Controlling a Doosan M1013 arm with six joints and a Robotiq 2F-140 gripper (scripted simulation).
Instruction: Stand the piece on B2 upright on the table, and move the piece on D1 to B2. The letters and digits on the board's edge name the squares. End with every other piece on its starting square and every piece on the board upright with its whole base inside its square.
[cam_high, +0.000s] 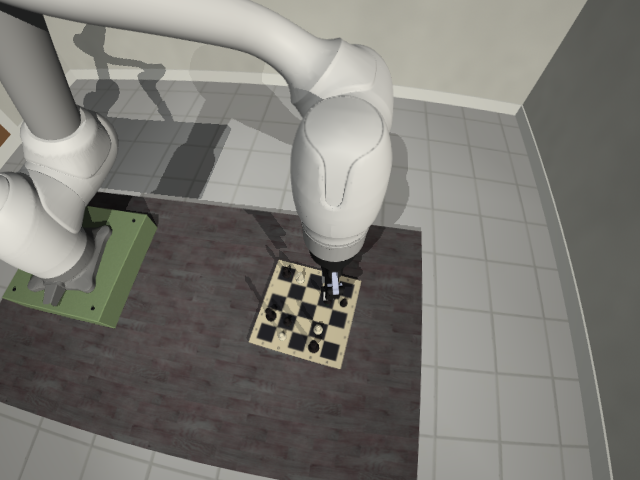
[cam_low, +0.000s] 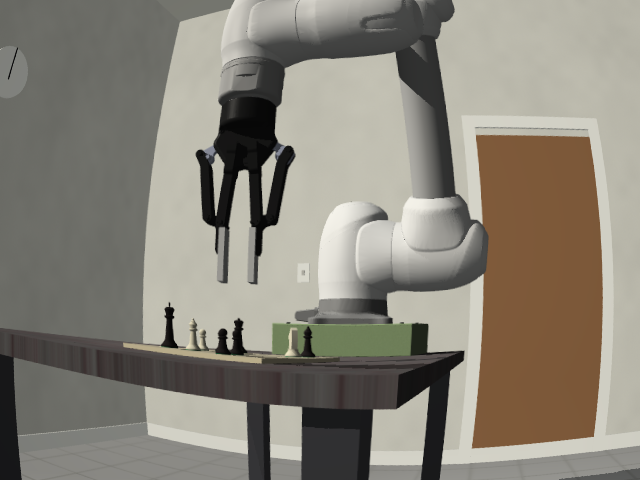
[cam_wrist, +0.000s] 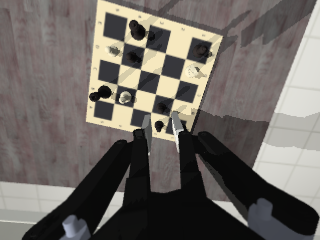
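The chessboard lies 5 cm behind my hand, 2 cm to the right of it and 13 cm below it. Also, from my hand: white pawn: 11 cm behind, 8 cm to the right, 11 cm below.
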